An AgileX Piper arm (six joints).
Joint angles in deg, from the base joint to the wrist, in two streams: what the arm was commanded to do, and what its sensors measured. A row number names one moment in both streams.
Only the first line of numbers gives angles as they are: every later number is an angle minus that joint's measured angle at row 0.
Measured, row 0:
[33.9 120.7 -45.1 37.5 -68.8 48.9]
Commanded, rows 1 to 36:
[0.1 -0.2 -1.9 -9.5 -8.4 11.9]
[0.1 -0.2 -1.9 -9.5 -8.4 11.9]
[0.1 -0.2 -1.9 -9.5 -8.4 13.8]
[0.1 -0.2 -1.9 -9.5 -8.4 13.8]
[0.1 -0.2 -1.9 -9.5 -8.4 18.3]
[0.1 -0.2 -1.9 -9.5 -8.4 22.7]
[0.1 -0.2 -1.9 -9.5 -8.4 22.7]
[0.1 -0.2 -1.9 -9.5 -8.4 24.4]
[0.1 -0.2 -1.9 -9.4 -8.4 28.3]
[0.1 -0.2 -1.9 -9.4 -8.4 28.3]
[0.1 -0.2 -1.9 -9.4 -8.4 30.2]
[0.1 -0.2 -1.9 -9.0 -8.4 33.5]
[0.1 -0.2 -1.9 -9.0 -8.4 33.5]
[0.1 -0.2 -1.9 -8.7 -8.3 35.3]
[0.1 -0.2 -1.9 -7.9 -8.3 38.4]
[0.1 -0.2 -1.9 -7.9 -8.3 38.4]
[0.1 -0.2 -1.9 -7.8 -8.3 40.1]
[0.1 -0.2 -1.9 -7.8 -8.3 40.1]
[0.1 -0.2 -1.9 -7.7 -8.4 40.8]
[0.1 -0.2 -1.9 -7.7 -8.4 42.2]
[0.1 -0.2 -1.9 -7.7 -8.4 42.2]
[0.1 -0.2 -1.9 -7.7 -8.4 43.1]
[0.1 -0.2 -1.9 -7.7 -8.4 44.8]
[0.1 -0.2 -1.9 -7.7 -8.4 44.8]
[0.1 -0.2 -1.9 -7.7 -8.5 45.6]
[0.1 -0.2 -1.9 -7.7 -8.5 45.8]
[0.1 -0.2 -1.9 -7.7 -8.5 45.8]
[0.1 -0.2 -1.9 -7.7 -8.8 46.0]
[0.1 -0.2 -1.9 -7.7 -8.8 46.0]
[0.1 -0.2 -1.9 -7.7 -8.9 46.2]
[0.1 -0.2 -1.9 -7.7 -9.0 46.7]
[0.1 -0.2 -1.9 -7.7 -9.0 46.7]
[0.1 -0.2 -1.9 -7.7 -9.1 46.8]
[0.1 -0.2 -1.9 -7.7 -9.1 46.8]
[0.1 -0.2 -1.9 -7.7 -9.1 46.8]
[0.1 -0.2 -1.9 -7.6 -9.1 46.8]
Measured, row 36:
[0.0 0.1 0.1 0.0 -0.2 45.8]
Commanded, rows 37 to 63:
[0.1 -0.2 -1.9 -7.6 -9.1 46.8]
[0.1 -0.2 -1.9 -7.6 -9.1 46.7]
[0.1 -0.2 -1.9 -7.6 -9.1 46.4]
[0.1 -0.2 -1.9 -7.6 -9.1 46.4]
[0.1 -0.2 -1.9 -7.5 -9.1 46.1]
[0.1 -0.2 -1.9 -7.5 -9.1 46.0]
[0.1 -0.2 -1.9 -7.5 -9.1 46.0]
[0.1 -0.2 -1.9 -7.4 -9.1 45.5]
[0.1 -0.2 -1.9 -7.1 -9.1 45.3]
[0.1 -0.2 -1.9 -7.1 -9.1 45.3]
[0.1 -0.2 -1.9 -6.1 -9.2 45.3]
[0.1 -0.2 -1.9 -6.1 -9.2 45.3]
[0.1 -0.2 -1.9 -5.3 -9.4 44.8]
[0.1 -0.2 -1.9 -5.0 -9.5 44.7]
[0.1 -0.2 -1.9 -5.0 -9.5 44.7]
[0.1 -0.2 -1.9 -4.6 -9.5 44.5]
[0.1 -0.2 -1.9 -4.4 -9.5 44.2]
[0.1 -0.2 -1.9 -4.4 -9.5 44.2]
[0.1 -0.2 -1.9 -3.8 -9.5 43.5]
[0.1 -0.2 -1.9 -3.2 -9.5 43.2]
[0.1 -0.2 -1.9 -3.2 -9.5 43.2]
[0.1 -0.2 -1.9 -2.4 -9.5 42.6]
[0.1 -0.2 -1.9 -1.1 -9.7 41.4]
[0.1 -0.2 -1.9 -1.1 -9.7 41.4]
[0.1 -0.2 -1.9 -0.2 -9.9 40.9]
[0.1 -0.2 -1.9 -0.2 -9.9 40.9]
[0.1 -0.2 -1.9 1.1 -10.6 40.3]
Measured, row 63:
[0.2 0.1 -0.1 2.3 -0.3 42.4]
